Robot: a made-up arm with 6 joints.
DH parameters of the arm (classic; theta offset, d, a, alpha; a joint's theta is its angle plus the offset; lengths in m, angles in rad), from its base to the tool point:
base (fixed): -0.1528 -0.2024 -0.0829 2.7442
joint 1: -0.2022 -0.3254 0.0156 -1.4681
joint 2: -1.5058 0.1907 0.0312 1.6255
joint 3: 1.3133 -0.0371 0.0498 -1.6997
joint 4: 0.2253 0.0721 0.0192 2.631
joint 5: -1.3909 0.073 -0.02 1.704
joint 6: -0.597 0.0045 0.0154 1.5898
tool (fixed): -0.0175 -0.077 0 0
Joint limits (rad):
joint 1: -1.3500..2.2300
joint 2: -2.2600..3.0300
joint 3: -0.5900..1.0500
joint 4: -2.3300..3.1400
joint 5: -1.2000..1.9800
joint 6: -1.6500..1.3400
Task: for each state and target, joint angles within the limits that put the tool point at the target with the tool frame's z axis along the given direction. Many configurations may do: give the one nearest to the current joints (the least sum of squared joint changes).
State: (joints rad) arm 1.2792 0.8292 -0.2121 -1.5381 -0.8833 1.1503
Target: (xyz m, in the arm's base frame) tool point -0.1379 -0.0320 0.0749 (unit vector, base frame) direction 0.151 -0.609 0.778
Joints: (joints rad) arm 0.5507 1.0015 -0.4067 -0.9076 -0.3777 1.3041
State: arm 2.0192 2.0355 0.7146 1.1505 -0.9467 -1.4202
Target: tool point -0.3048 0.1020 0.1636 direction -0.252 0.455 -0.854
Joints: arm 1.4915 1.9294 0.7909 0.8560 -0.1426 -0.7155
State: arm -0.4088 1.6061 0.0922 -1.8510 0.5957 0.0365
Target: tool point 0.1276 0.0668 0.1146 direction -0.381 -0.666 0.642
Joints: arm -0.7611 1.8616 0.5492 -2.3240 1.1596 -0.2418
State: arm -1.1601 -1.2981 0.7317 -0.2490 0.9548 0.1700
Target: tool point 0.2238 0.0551 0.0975 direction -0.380 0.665 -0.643
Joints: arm -1.3500 -1.4426 0.7472 0.5143 1.2318 0.7860
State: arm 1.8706 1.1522 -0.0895 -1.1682 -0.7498 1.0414
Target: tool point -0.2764 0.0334 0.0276 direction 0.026 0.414 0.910
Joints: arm 1.3901 1.2772 0.7126 -0.8227 -1.2000 1.3356
